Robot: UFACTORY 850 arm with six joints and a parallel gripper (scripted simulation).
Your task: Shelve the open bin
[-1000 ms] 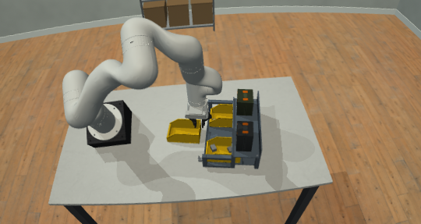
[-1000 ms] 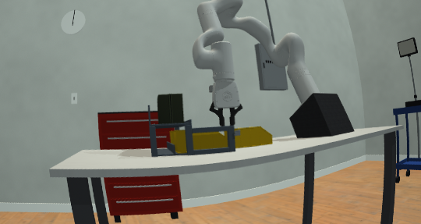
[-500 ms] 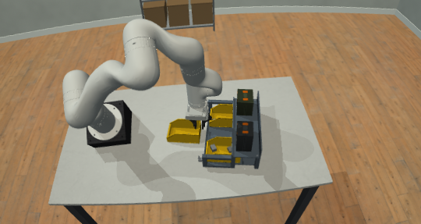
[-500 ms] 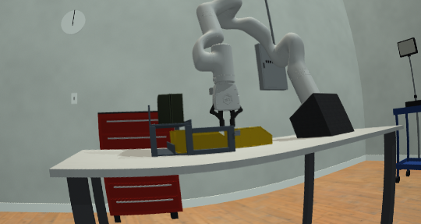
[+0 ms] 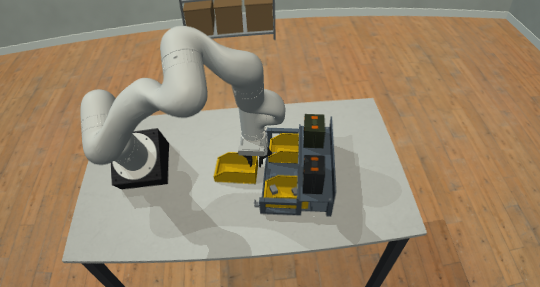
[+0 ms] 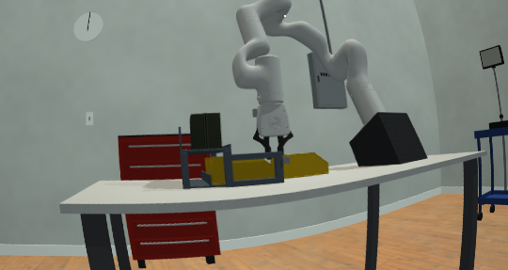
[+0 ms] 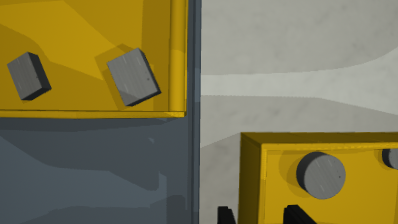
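Now: hand 15 cm short of the grey shelf, 4 cm to the left of it and 2 cm above it.
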